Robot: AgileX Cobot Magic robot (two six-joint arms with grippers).
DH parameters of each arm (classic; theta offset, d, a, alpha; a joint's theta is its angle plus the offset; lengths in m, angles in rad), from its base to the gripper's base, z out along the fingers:
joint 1: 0 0.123 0 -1.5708
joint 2: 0.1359 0 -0.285 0
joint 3: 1.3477 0 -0.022 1.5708
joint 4: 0 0.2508 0 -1.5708
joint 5: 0 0 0.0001 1.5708
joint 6: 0 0.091 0 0
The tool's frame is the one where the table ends.
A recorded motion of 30 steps. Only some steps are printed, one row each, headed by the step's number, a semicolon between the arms.
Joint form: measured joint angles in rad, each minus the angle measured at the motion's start. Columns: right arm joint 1, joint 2, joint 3, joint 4, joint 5, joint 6; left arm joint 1, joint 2, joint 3, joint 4, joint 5, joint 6.
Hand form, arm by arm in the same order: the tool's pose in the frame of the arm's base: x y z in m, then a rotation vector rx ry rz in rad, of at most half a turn. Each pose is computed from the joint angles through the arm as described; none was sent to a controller.
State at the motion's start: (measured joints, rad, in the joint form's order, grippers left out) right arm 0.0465 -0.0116 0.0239 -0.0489 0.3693 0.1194; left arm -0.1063 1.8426 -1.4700 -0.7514 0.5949 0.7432
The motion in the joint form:
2: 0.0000 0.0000 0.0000 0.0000 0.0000 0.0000; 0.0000 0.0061 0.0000 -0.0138 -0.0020 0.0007
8: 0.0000 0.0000 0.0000 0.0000 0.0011 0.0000; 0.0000 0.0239 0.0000 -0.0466 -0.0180 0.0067
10: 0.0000 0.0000 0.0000 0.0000 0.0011 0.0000; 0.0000 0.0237 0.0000 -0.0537 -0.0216 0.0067
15: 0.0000 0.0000 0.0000 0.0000 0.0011 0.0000; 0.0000 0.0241 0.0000 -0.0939 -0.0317 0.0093
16: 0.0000 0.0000 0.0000 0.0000 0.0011 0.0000; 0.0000 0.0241 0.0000 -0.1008 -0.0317 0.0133
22: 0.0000 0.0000 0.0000 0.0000 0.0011 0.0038; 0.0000 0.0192 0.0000 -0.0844 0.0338 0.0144
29: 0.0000 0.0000 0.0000 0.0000 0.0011 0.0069; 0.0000 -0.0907 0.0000 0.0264 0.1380 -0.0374
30: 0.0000 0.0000 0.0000 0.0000 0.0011 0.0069; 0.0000 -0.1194 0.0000 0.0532 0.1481 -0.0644
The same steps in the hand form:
2: 0.0527 0.0008 0.1726 0.0377 1.8649 0.0668; 0.4167 -0.0799 0.2761 0.4030 2.2540 -0.4768
8: 0.0527 0.0008 0.1725 0.0377 1.8660 0.0667; 0.4207 -0.0807 0.2702 0.3709 2.2544 -0.4959
10: 0.0527 0.0008 0.1725 0.0377 1.8660 0.0667; 0.4209 -0.0808 0.2707 0.3628 2.2508 -0.4998
15: 0.0527 0.0008 0.1725 0.0377 1.8660 0.0667; 0.4220 -0.0816 0.2722 0.3254 2.2369 -0.5280
16: 0.0527 0.0008 0.1725 0.0377 1.8660 0.0667; 0.4220 -0.0819 0.2725 0.3240 2.2344 -0.5321
22: 0.0527 0.0008 0.1725 0.0413 1.8660 0.0693; 0.4166 -0.0844 0.2718 0.3790 2.2694 -0.5641
29: 0.0527 0.0008 0.1725 0.0442 1.8659 0.0714; 0.3901 -0.0823 0.3090 0.4855 2.2646 -0.5312
30: 0.0527 0.0008 0.1725 0.0442 1.8659 0.0714; 0.3838 -0.0808 0.3189 0.4839 2.2584 -0.5170

